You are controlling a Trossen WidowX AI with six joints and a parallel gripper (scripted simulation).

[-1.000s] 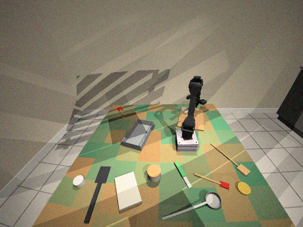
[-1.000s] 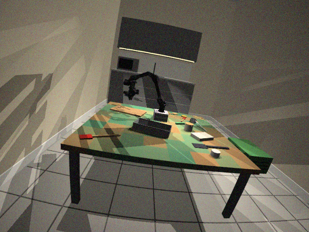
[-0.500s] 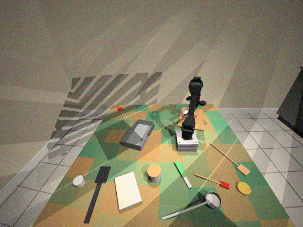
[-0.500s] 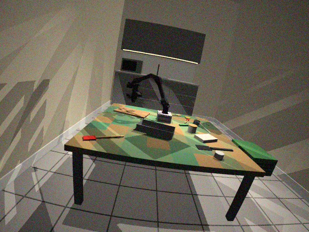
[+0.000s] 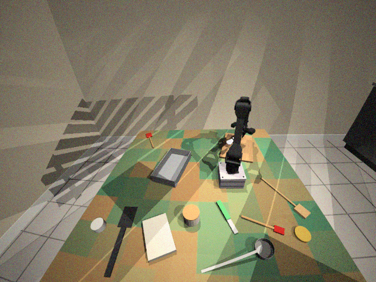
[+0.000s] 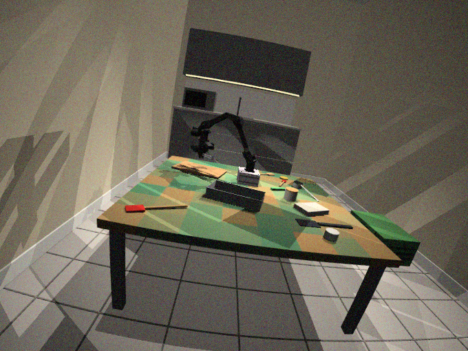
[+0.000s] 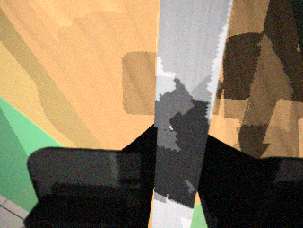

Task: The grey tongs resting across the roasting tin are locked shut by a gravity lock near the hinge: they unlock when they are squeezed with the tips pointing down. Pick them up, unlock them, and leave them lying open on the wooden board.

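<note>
My gripper tip is 20 mm short of the wooden board, 10 mm to the right of it and 80 mm above it. Also, from my gripper tip: grey roasting tin 540 mm ahead, 220 mm to the left, 60 mm below; then green-handled tool 250 mm ahead, 600 mm to the left, 80 mm below; then red spatula 800 mm ahead, 200 mm to the right, 80 mm below.
</note>
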